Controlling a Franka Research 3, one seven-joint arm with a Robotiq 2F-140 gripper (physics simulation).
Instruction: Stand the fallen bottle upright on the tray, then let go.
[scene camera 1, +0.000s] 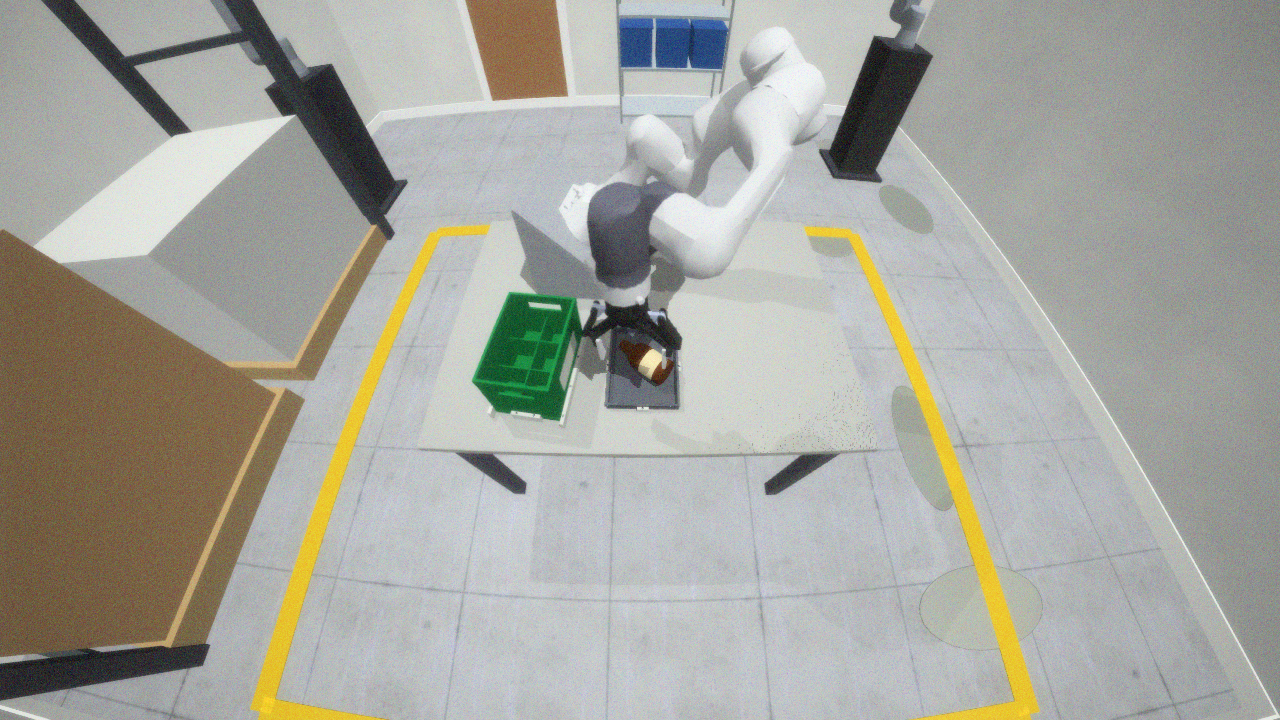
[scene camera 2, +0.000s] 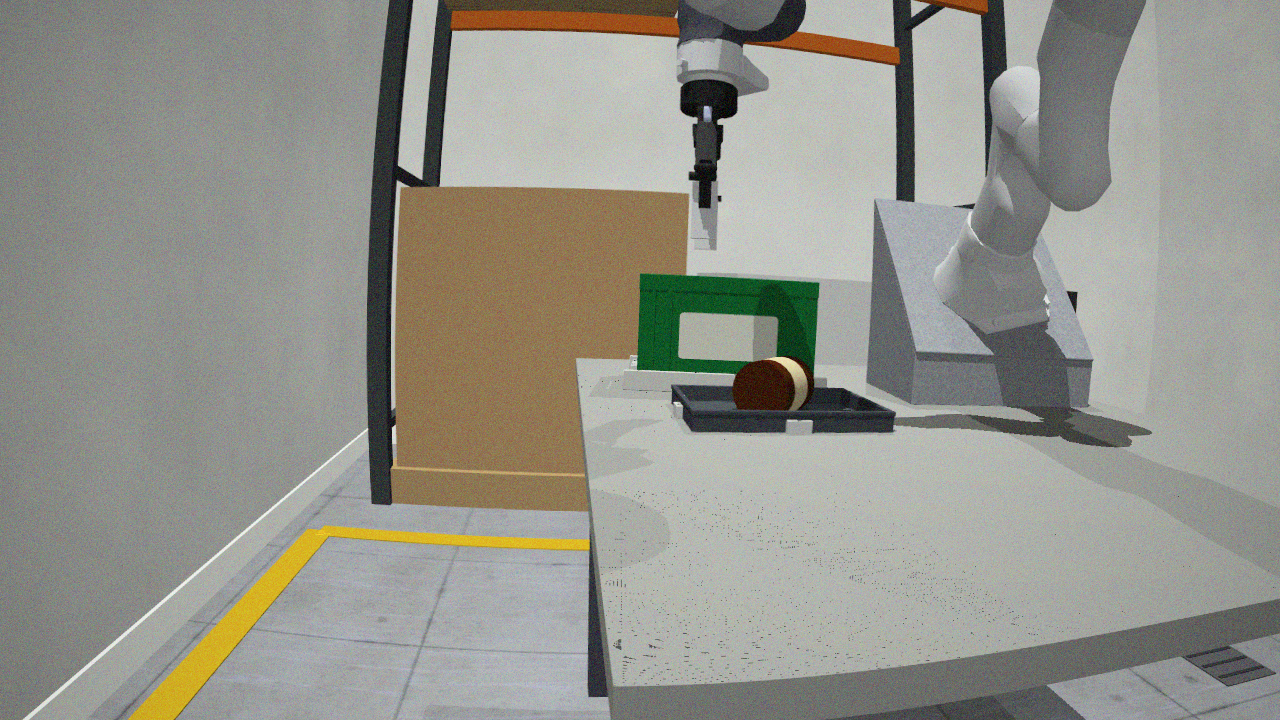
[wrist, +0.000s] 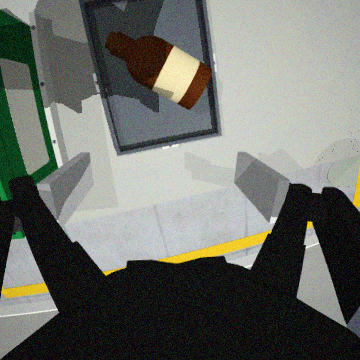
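The brown bottle (scene camera 1: 651, 360) (scene camera 2: 771, 385) (wrist: 175, 75) with a cream label lies on its side in the dark shallow tray (scene camera 1: 626, 405) (scene camera 2: 841, 422) (wrist: 167, 143). In the wrist view its neck points to the upper left and its base lies near the tray's right rim. In scene camera 2 the base faces the camera. My gripper (scene camera 1: 633, 351) (scene camera 2: 705, 234) (wrist: 164, 167) is open and empty, its fingers wide apart and pointing down. It is high above the table, well clear of the bottle. In scene camera 1 it partly covers the tray's far end.
A tall green crate (scene camera 1: 514, 394) (scene camera 2: 727, 286) (wrist: 11, 37) with compartments stands beside the tray, to its left in scene camera 1. A grey sloped block (scene camera 1: 554, 259) (scene camera 2: 957, 380) stands at the arm's base. The table's (scene camera 1: 760, 394) (scene camera 2: 805, 582) near edge lies beyond the tray.
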